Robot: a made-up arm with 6 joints.
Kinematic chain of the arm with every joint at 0, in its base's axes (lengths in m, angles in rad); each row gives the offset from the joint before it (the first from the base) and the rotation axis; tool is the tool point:
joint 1: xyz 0 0 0.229 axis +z
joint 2: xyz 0 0 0 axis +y
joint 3: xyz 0 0 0.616 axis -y
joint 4: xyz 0 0 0 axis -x
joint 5: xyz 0.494 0 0 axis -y
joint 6: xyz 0 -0.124 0 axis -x
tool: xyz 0 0 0
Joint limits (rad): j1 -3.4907..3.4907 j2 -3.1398..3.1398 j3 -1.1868..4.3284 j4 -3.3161..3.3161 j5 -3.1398..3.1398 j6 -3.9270..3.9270
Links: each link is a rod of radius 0.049 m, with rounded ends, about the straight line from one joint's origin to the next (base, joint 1, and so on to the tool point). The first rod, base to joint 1, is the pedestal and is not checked.
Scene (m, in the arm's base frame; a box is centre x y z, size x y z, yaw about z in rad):
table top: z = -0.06
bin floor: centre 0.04 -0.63 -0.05 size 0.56 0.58 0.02 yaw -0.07
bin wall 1: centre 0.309 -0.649 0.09 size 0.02 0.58 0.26 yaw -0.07
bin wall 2: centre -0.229 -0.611 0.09 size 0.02 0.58 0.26 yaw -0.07
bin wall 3: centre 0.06 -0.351 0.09 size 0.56 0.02 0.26 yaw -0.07
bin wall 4: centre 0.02 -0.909 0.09 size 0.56 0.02 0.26 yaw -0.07
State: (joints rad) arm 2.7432 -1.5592 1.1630 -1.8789 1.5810 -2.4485
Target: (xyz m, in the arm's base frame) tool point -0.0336 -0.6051 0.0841
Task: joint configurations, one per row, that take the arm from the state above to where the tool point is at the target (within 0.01 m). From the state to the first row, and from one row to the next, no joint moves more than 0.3 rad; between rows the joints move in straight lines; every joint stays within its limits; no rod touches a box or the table.
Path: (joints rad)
1: 2.6250 -1.4435 1.4469 -1.9475 1.5810 -2.4485
2: 2.5068 -1.3279 1.7308 -2.0161 1.5810 -2.4485
3: 2.3886 -1.2122 2.0146 -2.0847 1.5810 -2.4485
4: 2.2705 -1.0966 2.2985 -2.1533 1.5810 -2.4485
5: 2.1523 -0.9809 2.5824 -2.2219 1.5810 -2.4485
6: 2.0341 -0.8653 2.8663 -2.2905 1.5810 -2.4485
7: 1.9159 -0.7496 3.1502 -2.3591 1.5810 -2.4485
8: 1.7977 -0.6340 3.4341 -2.4277 1.5810 -2.4485
9: 1.6795 -0.5183 3.7179 -2.4963 1.5810 -2.4485
10: 1.6791 -0.7455 3.7150 -2.4928 1.5810 -2.4485
11: 1.6786 -0.9727 3.7120 -2.4893 1.5810 -2.4485

